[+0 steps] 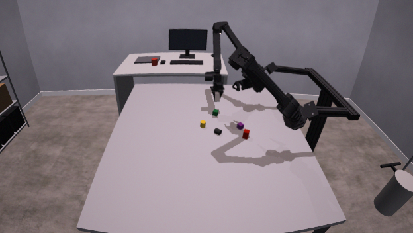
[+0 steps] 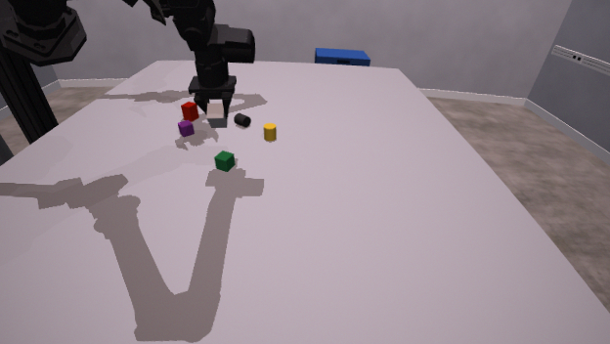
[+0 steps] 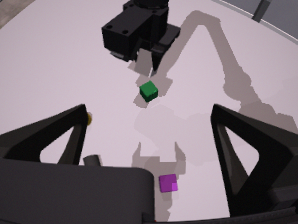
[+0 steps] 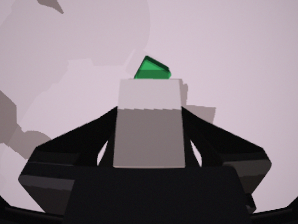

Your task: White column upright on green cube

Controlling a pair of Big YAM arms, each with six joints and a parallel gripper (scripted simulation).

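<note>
My right hand is 140 mm above the green cube and 10 mm to the left of it. From my right hand the other things lie so: white column (10 mm to the right); then yellow cylinder (150 mm to the left, 140 mm below, 130 mm ahead); then black cylinder (250 mm to the left, 140 mm below, 30 mm ahead).
</note>
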